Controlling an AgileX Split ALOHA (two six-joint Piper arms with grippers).
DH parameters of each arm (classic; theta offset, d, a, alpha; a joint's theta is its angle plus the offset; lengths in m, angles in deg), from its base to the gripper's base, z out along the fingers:
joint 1: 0 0.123 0 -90
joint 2: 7.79 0 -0.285 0
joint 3: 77.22 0 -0.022 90
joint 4: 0 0.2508 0 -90
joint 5: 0 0 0.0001 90
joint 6: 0 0.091 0 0
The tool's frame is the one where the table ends.
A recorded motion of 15 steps. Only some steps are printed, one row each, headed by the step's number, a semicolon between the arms.
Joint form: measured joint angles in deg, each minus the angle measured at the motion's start. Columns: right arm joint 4, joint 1, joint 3, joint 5, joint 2, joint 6; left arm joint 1, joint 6, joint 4, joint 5, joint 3, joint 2.
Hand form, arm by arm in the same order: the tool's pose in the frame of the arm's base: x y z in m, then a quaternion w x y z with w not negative. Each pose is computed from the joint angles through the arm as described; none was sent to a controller.
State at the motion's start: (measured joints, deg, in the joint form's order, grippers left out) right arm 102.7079 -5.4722 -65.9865 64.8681 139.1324 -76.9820; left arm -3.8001 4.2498 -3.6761 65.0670 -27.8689 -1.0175
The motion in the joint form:
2: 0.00 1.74 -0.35 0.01 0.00 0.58; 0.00 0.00 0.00 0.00 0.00 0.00
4: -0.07 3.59 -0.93 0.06 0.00 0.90; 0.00 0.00 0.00 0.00 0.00 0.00
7: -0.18 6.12 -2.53 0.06 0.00 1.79; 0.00 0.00 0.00 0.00 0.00 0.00
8: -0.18 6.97 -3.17 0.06 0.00 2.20; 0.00 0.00 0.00 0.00 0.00 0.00
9: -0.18 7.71 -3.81 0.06 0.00 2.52; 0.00 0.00 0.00 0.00 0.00 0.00
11: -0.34 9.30 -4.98 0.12 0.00 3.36; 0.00 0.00 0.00 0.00 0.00 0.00
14: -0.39 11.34 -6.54 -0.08 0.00 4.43; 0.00 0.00 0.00 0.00 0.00 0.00
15: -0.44 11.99 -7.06 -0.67 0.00 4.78; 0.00 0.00 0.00 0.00 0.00 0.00
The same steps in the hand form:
2: 0.3897 0.0552 0.0258 0.17235 0.11146 0.80406 0.55800; -0.0097 -0.0047 0.2676 0.49084 0.06361 0.86840 -0.03005
4: 0.3901 0.0677 0.0273 0.16550 0.09723 0.80470 0.56179; -0.0097 -0.0047 0.2676 0.49084 0.06361 0.86840 -0.03005
7: 0.3936 0.0850 0.0315 0.15943 0.07704 0.80406 0.56757; -0.0097 -0.0047 0.2676 0.49084 0.06361 0.86840 -0.03005
8: 0.3950 0.0909 0.0333 0.15765 0.07079 0.80340 0.56981; -0.0097 -0.0047 0.2676 0.49084 0.06361 0.86840 -0.03005
9: 0.3966 0.0961 0.0351 0.15684 0.06469 0.80267 0.57179; -0.0097 -0.0047 0.2676 0.49084 0.06361 0.86840 -0.03005
11: 0.3984 0.1074 0.0384 0.15207 0.05240 0.80132 0.57621; -0.0097 -0.0047 0.2676 0.49084 0.06361 0.86840 -0.03005
14: 0.4009 0.1221 0.0427 0.14732 0.03814 0.80003 0.58034; -0.0097 -0.0047 0.2676 0.49084 0.06361 0.86840 -0.03005
15: 0.4019 0.1265 0.0434 0.14673 0.03478 0.80192 0.57808; -0.0097 -0.0047 0.2676 0.49084 0.06361 0.86840 -0.03005

